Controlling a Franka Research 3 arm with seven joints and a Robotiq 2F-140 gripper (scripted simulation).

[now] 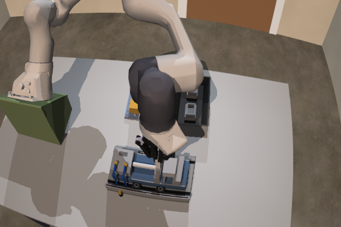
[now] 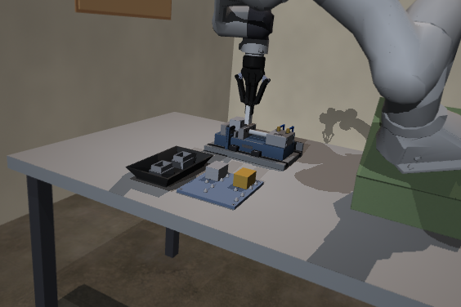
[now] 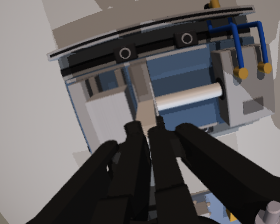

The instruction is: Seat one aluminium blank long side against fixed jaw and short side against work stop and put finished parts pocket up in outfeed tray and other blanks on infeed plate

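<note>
Now: hand 10 cm above the blue vise and 3 cm past it. From my hand the other things lie so: brass blank: 30 cm to the left, 11 cm below, 10 cm behind; aluminium blank: 29 cm to the left, 11 cm below, 1 cm behind.
</note>
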